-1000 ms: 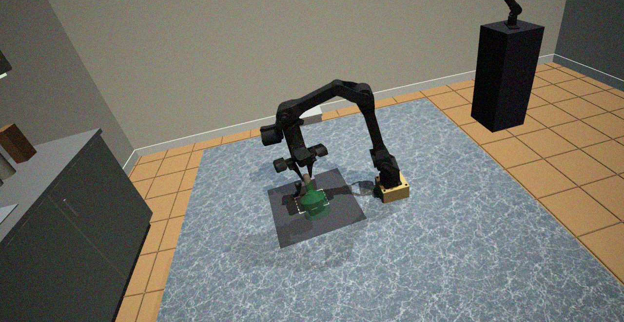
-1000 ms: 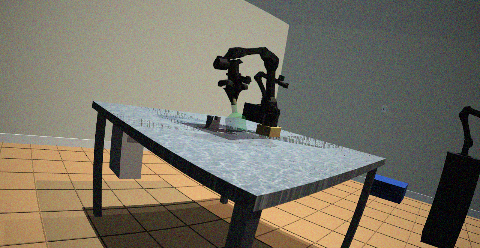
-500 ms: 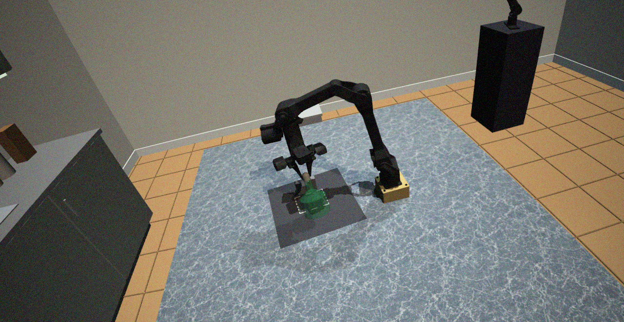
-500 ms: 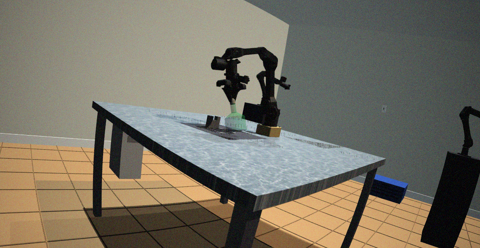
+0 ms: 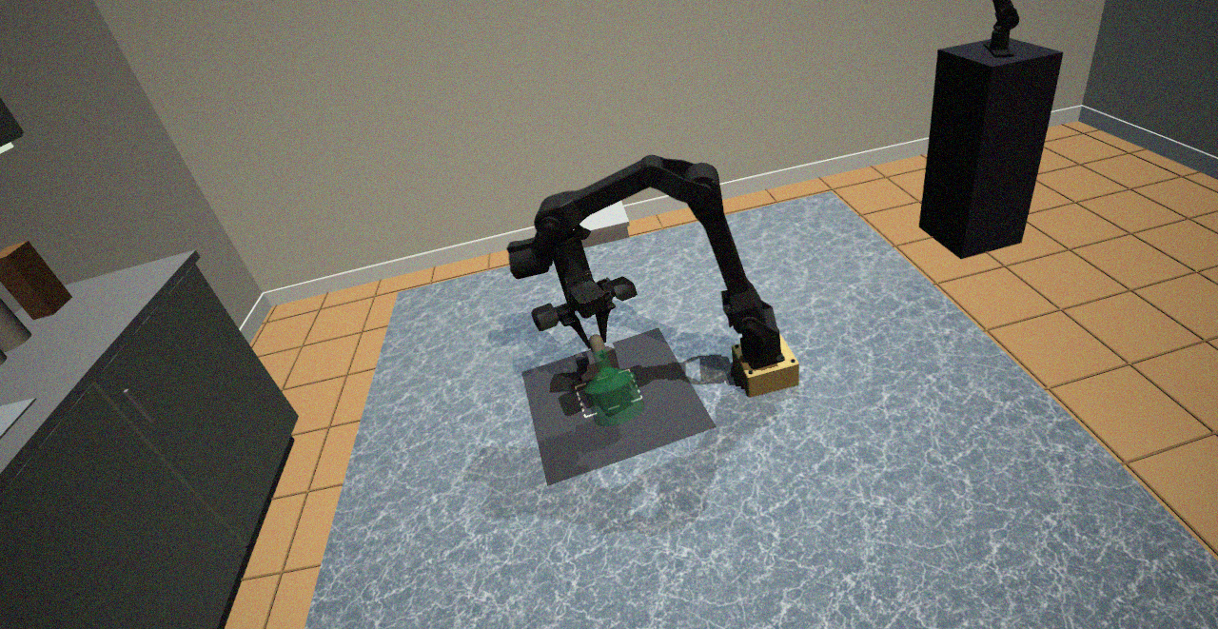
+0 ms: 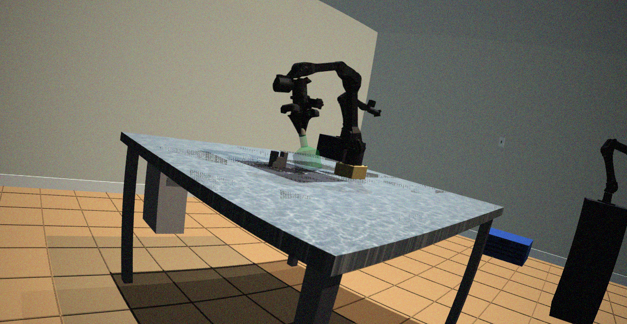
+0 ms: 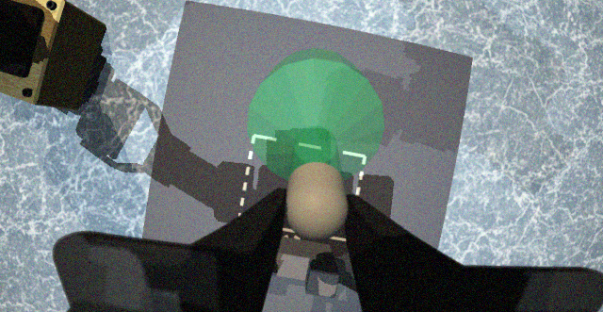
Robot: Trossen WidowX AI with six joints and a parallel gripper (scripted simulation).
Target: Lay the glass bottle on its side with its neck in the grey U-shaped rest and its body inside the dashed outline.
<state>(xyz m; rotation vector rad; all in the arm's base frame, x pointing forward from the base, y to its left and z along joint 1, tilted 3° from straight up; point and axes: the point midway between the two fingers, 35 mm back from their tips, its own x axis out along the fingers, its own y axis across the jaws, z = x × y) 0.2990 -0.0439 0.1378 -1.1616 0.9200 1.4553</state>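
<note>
My gripper tip is now 15 cm above the dark mat and 1 cm to the left of it. Round my gripper tip: green glass bottle (4 cm below, 2 cm to the left).
</note>
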